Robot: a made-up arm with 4 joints. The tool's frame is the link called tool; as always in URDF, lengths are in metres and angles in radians.
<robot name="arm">
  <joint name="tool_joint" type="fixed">
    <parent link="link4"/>
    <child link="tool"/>
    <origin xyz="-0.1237 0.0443 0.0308"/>
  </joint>
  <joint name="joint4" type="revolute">
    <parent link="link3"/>
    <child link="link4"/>
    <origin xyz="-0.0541 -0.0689 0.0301"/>
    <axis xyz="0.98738 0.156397 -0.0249"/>
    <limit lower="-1.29" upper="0.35" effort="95" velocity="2.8"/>
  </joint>
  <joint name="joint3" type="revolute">
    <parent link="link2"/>
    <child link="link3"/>
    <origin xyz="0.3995 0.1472 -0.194"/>
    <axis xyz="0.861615 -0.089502 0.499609"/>
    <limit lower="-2.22" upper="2.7" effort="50" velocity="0.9"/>
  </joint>
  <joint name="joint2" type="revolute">
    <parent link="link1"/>
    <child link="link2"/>
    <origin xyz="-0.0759 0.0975 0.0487"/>
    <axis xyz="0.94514 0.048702 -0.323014"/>
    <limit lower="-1.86" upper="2.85" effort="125" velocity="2.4"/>
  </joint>
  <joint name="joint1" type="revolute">
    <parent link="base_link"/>
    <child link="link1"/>
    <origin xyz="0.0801 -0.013 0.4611"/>
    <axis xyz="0 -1 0"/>
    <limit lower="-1.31" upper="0.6" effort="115" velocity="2.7"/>
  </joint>
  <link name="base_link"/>
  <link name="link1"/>
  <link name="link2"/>
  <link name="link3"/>
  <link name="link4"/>
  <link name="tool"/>
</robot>
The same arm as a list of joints. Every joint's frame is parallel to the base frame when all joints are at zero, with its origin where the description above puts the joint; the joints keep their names.
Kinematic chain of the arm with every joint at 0, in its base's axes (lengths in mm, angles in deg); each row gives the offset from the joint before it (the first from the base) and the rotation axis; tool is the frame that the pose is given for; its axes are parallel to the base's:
joint1: xyz 80.1 -13 461.1 axis -y
joint2: xyz -75.9 97.5 48.7 axis 0.94514 0.048702 -0.323014
joint3: xyz 399.5 147.2 -194 axis 0.861615 -0.089502 0.499609
joint4: xyz -54.1 -68.9 30.1 axis 0.98738 0.156397 -0.0249
tool: xyz -123.7 44.3 30.8
Joint limits (deg, base to tool): -75.06..34.38 -106.57..163.29 -127.2..154.7 -73.91..20.05

